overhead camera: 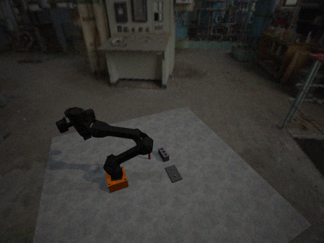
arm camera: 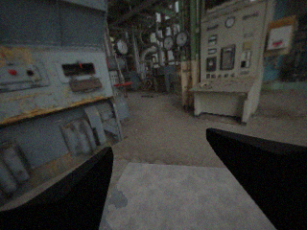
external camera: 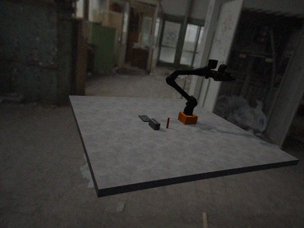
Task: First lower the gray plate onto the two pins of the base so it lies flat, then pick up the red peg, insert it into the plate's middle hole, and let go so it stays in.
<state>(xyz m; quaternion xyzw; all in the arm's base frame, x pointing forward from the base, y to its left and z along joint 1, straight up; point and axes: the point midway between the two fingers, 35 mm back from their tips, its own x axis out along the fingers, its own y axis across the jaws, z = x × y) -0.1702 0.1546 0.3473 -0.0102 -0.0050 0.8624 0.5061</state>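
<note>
Right now my gripper tip is 510 mm short of the gray plate, 40 mm to the left of it and 370 mm above it. The rest, counted from my gripper tip: red peg: 410 mm ahead, 40 mm to the right, 370 mm below.
</note>
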